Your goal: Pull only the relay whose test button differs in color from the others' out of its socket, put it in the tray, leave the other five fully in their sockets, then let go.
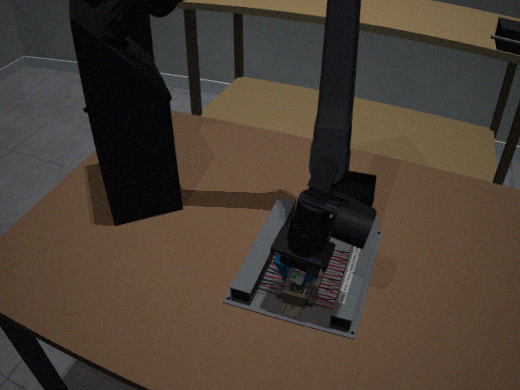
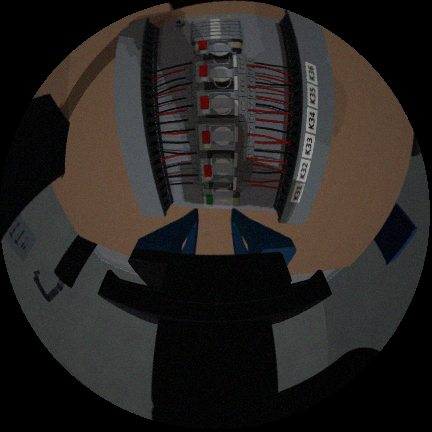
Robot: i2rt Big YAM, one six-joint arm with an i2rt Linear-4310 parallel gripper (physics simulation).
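Frame: origin at the arm's base, x ahead, y left, z up, level; metres.
Where they show: gripper, fingertip midpoint: (image 1: 293,282) (image 2: 214,213); arm's base at its link origin: (image 1: 102,32).
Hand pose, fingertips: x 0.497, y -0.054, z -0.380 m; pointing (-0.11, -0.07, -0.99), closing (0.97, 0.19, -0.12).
Things, the pixels of their top centre, and the offset from my fingertips.
- relay with the green test button, top centre: (image 2: 217,199) (image 1: 298,277) dx +0.000, dy +0.016, dz +0.000 m
- relay at its top centre: (image 2: 215,101) dx -0.019, dy +0.098, dz +0.000 m
- black open box at its top centre: (image 1: 343,182) dx -0.071, dy +0.376, dz -0.034 m
- grey panel at its top centre: (image 2: 220,95) (image 1: 310,261) dx -0.023, dy +0.115, dz -0.059 m
The relay with the green test button (image 1: 295,275) (image 2: 209,199) is nearest the fingers, at the K31 end of the row. Several relays with red buttons, one of them a relay (image 2: 222,104) midway along the row, sit in line beyond it. My gripper (image 1: 296,283) (image 2: 214,213) points down at the green-button relay. Its blue fingers are partly open, with a narrow gap and nothing held between them. The fingertips look close above or around this relay; their exact height is hard to tell. A black open box (image 1: 368,187), which looks like the tray, stands behind the panel, partly hidden by the arm.
The relays are on a grey panel (image 1: 310,321) between two grey wire ducts (image 1: 257,252) (image 2: 131,115), one at each side. Red and black wires run from the sockets to the ducts. Labels K31 to K36 mark the right duct. A tall black block (image 1: 135,150) stands at the left.
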